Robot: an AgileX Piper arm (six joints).
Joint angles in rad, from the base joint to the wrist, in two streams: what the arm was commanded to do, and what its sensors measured. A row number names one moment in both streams.
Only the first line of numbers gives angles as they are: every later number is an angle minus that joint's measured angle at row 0.
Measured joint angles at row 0:
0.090, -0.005, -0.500, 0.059, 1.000, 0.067
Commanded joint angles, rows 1 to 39:
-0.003, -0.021, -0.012, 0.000, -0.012, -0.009
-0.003, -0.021, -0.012, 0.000, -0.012, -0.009
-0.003, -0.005, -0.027, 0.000, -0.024, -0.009
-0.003, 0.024, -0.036, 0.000, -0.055, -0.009
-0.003, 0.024, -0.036, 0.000, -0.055, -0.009
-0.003, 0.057, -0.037, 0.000, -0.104, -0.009
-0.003, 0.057, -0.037, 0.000, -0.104, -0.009
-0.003, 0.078, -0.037, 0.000, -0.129, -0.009
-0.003, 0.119, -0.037, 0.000, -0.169, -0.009
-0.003, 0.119, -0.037, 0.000, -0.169, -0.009
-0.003, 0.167, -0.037, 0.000, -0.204, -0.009
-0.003, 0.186, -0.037, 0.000, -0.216, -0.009
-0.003, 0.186, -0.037, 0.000, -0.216, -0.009
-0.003, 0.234, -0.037, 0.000, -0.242, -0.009
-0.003, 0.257, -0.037, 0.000, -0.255, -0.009
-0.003, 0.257, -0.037, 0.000, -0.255, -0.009
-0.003, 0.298, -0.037, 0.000, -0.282, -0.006
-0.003, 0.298, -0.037, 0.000, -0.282, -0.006
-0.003, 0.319, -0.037, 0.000, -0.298, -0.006
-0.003, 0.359, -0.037, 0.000, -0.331, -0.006
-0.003, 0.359, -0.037, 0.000, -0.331, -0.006
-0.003, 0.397, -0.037, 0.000, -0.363, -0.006
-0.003, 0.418, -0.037, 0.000, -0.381, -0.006
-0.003, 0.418, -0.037, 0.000, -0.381, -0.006
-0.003, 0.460, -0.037, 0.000, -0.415, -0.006
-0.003, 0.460, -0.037, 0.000, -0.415, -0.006
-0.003, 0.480, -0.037, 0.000, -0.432, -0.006
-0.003, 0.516, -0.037, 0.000, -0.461, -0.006
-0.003, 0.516, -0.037, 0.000, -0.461, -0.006
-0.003, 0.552, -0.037, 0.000, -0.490, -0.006
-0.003, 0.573, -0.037, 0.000, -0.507, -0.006
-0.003, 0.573, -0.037, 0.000, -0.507, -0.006
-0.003, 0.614, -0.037, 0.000, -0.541, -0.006
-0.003, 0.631, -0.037, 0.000, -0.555, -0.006
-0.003, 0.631, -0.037, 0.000, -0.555, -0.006
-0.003, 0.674, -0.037, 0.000, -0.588, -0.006
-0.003, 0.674, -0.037, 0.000, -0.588, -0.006
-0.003, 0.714, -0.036, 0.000, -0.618, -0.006
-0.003, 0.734, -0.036, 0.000, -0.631, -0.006
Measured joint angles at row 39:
0.000, 0.689, -0.028, 0.000, -0.580, 0.000
